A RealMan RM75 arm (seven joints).
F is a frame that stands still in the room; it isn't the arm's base.
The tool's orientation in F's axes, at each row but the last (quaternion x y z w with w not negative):
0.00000 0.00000 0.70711 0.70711
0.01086 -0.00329 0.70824 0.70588
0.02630 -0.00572 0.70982 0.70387
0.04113 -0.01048 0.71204 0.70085
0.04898 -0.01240 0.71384 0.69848
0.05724 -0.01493 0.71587 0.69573
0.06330 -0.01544 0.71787 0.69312
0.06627 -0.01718 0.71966 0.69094
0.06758 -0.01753 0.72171 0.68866
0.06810 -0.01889 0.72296 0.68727
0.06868 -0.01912 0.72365 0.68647
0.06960 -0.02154 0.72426 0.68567
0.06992 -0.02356 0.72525 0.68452
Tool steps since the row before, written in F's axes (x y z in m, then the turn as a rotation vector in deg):
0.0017 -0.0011 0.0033 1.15 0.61 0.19
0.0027 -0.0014 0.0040 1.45 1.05 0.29
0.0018 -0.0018 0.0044 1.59 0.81 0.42
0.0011 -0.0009 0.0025 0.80 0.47 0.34
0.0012 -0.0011 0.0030 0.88 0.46 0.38
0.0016 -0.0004 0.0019 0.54 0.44 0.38
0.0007 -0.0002 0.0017 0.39 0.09 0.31
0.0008 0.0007 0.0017 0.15 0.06 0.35
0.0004 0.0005 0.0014 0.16 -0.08 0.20
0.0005 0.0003 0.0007 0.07 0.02 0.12
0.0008 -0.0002 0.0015 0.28 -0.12 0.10
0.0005 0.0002 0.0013 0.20 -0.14 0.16
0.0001 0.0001 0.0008 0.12 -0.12 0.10
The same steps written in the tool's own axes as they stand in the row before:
-0.0011 -0.0017 0.0033 0.61 -1.15 0.19
-0.0013 -0.0027 0.0041 1.05 -1.45 0.28
-0.0016 -0.0017 0.0045 0.82 -1.58 0.43
-0.0007 -0.0010 0.0026 0.48 -0.79 0.34
-0.0009 -0.0010 0.0031 0.47 -0.87 0.38
-0.0002 -0.0015 0.0020 0.46 -0.53 0.37
0.0000 -0.0006 0.0018 0.11 -0.37 0.32
0.0009 -0.0007 0.0017 0.10 -0.13 0.35
0.0006 -0.0003 0.0014 -0.06 -0.14 0.22
0.0004 -0.0005 0.0007 0.03 -0.06 0.12
0.0000 -0.0007 0.0016 -0.12 -0.27 0.13
0.0003 -0.0004 0.0013 -0.13 -0.18 0.19
0.0002 -0.0001 0.0008 -0.11 -0.11 0.12

